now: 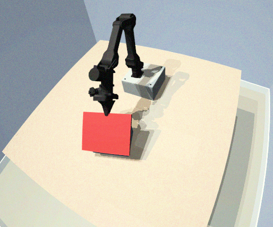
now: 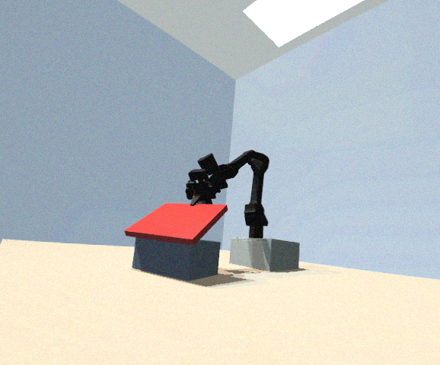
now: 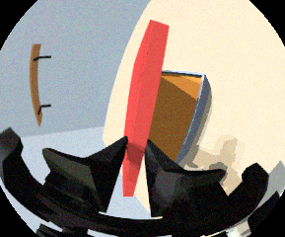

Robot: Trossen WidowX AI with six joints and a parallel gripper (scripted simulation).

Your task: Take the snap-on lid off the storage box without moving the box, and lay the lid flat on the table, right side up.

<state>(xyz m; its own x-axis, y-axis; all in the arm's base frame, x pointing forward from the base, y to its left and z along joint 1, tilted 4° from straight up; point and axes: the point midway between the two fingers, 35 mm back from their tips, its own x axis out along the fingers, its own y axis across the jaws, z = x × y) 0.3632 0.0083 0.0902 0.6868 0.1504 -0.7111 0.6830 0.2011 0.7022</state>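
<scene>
My gripper tip is 70 mm short of the red lid, 40 mm above it and 20 mm to the right of it. The rest, counted from my gripper tip: storage box 140 mm below, 50 mm ahead, 10 mm to the left.
</scene>
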